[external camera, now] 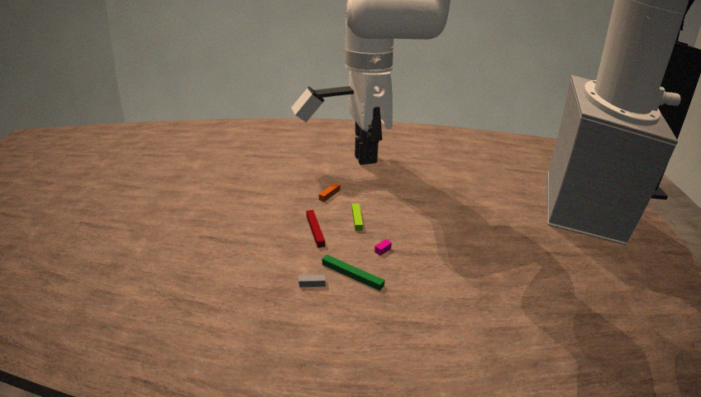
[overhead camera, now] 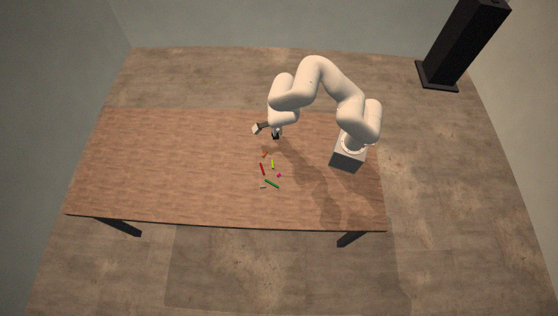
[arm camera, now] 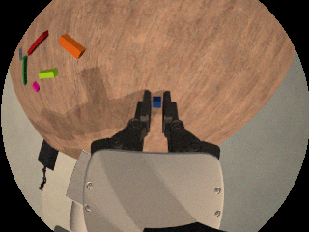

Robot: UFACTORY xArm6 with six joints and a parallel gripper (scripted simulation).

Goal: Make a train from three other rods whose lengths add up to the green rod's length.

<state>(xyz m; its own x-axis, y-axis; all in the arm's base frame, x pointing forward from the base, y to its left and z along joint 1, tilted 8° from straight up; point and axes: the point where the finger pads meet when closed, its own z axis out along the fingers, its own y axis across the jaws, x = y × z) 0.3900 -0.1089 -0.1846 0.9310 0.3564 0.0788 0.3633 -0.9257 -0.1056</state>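
Now: the small blue rod 20 mm below my hand. From my hand the other things lie so: red rod 210 mm to the left, 50 mm ahead, 20 mm below; then orange rod 120 mm to the left, 50 mm ahead, 20 mm below; then lime rod 170 mm to the left, 20 mm below.
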